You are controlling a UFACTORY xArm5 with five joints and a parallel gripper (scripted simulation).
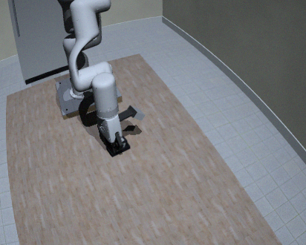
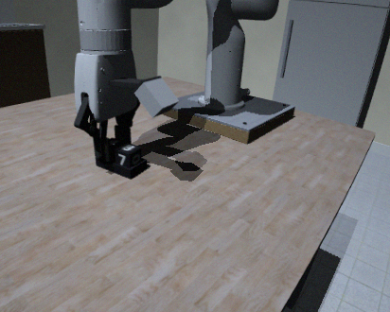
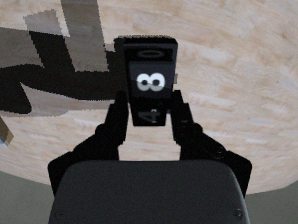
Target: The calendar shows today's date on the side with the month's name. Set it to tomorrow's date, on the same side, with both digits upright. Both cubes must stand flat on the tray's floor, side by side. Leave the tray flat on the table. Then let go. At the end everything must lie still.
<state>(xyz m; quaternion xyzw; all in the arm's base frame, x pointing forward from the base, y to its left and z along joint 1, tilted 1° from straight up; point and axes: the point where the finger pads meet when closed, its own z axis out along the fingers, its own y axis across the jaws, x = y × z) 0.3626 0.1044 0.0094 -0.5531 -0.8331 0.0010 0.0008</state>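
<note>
Now: the tray 30 mm below my hand, 20 mm to the left of it and 10 mm behind it.
</note>
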